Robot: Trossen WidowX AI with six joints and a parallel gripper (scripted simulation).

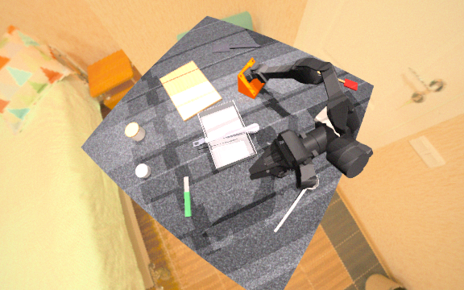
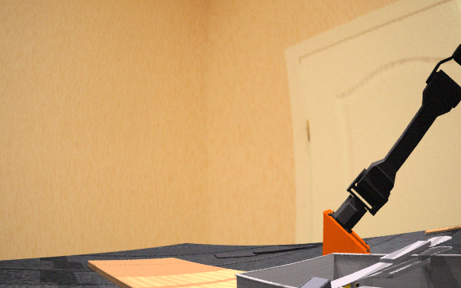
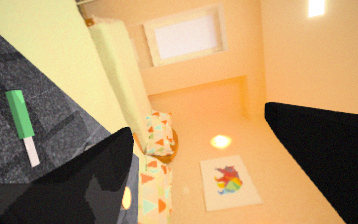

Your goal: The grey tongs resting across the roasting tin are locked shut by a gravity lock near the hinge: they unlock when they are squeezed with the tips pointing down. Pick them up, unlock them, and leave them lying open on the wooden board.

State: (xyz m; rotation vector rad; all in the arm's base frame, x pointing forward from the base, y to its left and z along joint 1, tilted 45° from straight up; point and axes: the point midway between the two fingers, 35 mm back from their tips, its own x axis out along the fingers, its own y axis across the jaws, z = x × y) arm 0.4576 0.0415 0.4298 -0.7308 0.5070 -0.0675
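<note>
Now: the grey roasting tin 14 cm behind my gripper tip, 23 cm to the right of it and 38 cm below it. From my gripper tip the other things lie so: tongs arm 15 cm behind, 20 cm to the right, 34 cm below; white cap 25 cm ahead, 44 cm to the right, 39 cm below; white block 54 cm behind, 19 cm to the left, 40 cm below.
</note>
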